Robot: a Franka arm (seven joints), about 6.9 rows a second.
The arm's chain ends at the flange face. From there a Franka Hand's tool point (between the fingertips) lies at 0.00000 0.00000 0.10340 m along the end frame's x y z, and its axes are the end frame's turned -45 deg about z.
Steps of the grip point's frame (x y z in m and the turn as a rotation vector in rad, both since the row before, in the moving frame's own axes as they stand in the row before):
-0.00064, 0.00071, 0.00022, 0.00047, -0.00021, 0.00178
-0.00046, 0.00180, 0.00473, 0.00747, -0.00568, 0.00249
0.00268, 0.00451, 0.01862, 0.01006, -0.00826, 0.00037
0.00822, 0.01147, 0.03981, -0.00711, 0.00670, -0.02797
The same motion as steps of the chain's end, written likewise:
0.00010, 0.00097, 0.00022, 0.00018, -0.00048, 0.00178
0.00191, 0.00173, 0.00473, 0.00127, -0.00930, 0.00249
0.00642, 0.00143, 0.01863, 0.00127, -0.01295, 0.00037
0.01291, 0.00228, 0.03981, -0.00029, 0.00977, -0.02797

